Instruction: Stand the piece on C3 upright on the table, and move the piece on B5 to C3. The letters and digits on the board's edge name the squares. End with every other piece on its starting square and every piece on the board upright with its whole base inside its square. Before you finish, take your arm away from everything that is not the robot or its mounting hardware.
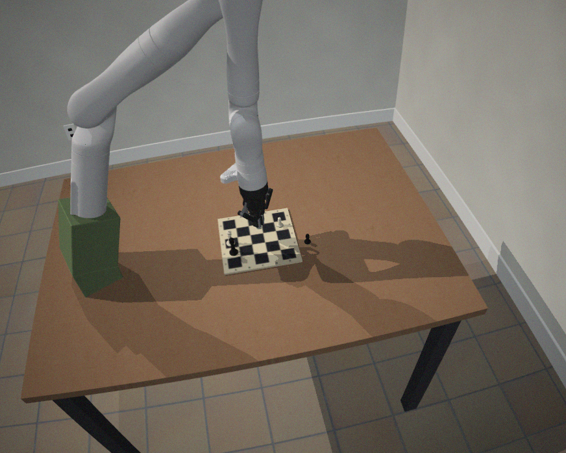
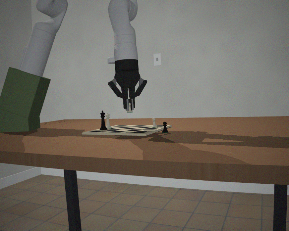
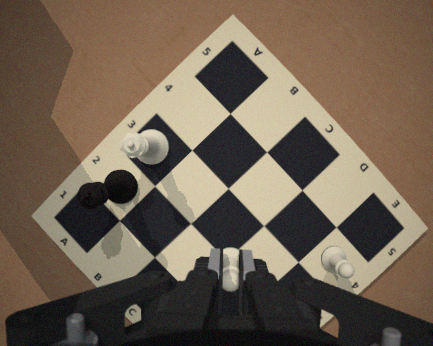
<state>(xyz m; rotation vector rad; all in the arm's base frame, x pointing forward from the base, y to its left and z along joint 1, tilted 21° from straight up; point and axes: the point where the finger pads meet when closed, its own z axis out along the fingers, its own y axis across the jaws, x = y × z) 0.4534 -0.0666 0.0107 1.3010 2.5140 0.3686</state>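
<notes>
Right now my hand is 80 mm above the chessboard, 10 mm to the right of it and 10 mm past it. From my hand the other things lie so: tall white piece (90 mm behind, 50 mm below, 20 mm to the left); then black pawn (130 mm ahead, 70 mm below, 50 mm to the right); then black king (90 mm behind, 50 mm below, 20 mm to the right).
</notes>
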